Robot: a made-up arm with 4 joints. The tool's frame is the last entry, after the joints.
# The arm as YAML. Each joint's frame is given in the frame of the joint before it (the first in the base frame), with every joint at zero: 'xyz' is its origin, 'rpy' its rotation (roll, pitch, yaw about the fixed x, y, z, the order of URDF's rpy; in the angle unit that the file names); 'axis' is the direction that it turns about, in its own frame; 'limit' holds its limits. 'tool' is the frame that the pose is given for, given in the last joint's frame.
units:
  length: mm
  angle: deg
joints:
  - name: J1
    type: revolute
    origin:
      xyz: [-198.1, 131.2, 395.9]
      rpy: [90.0, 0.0, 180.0]
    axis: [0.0, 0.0, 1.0]
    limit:
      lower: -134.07
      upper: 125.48
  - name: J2
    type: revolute
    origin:
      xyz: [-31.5, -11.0, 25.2]
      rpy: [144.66, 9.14, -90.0]
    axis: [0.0, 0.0, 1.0]
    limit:
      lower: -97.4
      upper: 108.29
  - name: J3
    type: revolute
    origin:
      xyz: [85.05, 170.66, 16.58]
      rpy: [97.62, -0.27, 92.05]
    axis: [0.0, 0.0, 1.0]
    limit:
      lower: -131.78
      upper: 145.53
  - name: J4
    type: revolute
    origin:
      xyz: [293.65, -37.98, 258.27]
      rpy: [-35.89, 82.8, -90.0]
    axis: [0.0, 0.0, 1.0]
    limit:
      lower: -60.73
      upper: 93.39
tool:
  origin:
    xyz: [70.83, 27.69, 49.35]
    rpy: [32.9, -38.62, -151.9]
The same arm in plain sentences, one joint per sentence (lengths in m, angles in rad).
The arm has four revolute joints in a row. What follows holds with every joint at zero, and every direction is one of the base frame's. The first joint is mounted 0.1981 m along -x and 0.1312 m along +y and 0.3959 m along +z from the base frame's origin and turns about +y, from -2.3400 to 2.1900 rad. The second joint is mounted 0.0315 m along +x and 0.0252 m along +y and 0.0110 m along -z from the first joint and turns about the direction (0.578397, -0.805395, 0.129599), from -1.7000 to 1.8900 rad. The third joint is mounted 0.1488 m along +x and 0.0706 m along +y and 0.0975 m along -z from the second joint and turns about the direction (-0.047302, -0.029901, -0.998433), from -2.3000 to 2.5400 rad. The fourth joint is mounted 0.2062 m along +x and 0.1915 m along +y and 0.2742 m along -z from the third joint and turns about the direction (0.013801, 0.99114, -0.132105), from -1.0599 to 1.6300 rad. The tool frame, which is the frame that the pose is given for, is mounted 0.0266 m along +x and 0.0580 m along +y and 0.0644 m along +z from the fourth joint; its axes are the base frame's turned by roll 1.3519, pitch 0.8869 and yaw 2.1428 rad (as in URDF: about the fixed x, then y, then z).
